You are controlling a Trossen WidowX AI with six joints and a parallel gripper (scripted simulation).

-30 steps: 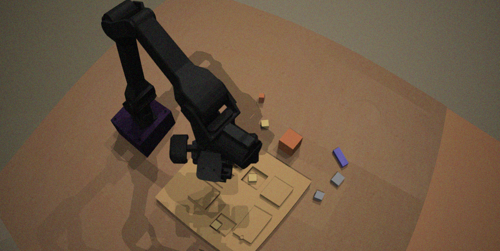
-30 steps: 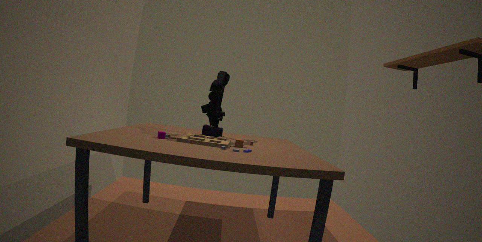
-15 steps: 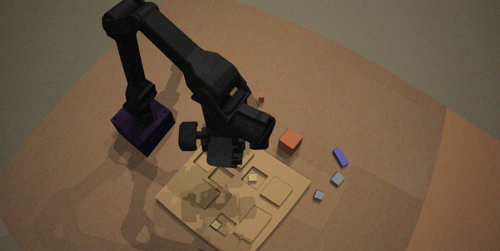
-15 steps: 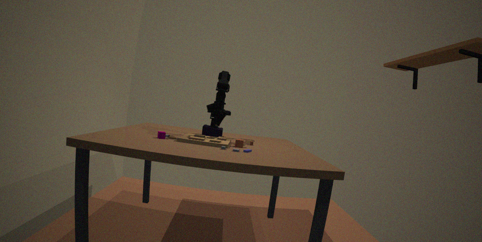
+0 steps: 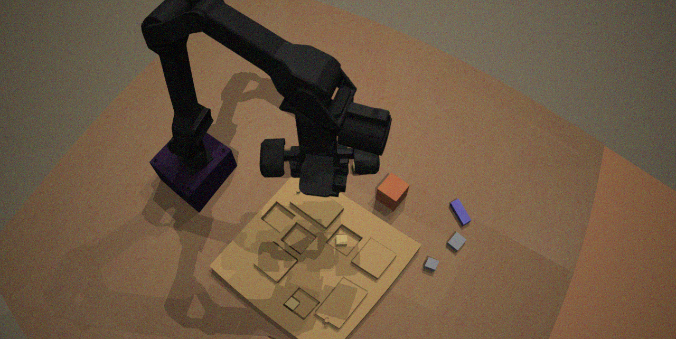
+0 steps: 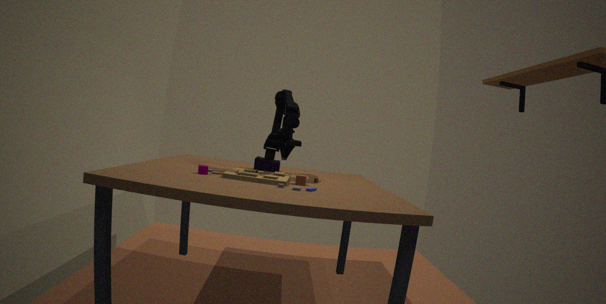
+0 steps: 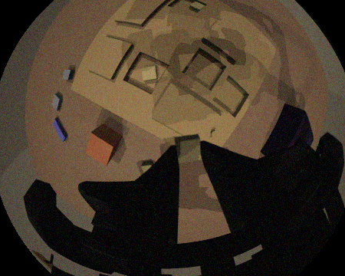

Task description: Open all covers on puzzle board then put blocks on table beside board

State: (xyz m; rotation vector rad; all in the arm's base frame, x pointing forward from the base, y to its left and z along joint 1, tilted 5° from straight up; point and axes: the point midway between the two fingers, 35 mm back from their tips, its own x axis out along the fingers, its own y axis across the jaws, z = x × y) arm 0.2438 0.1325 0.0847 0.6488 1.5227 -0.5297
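My gripper tip is 80 mm past the small orange block, 170 mm to the right of it and 100 mm above it. Round my gripper tip: tan puzzle board (80 mm ahead, 80 mm to the right, 90 mm below); blue-violet bar (220 mm ahead, 180 mm to the left, 100 mm below); orange cube (80 mm ahead, 110 mm to the left, 90 mm below).
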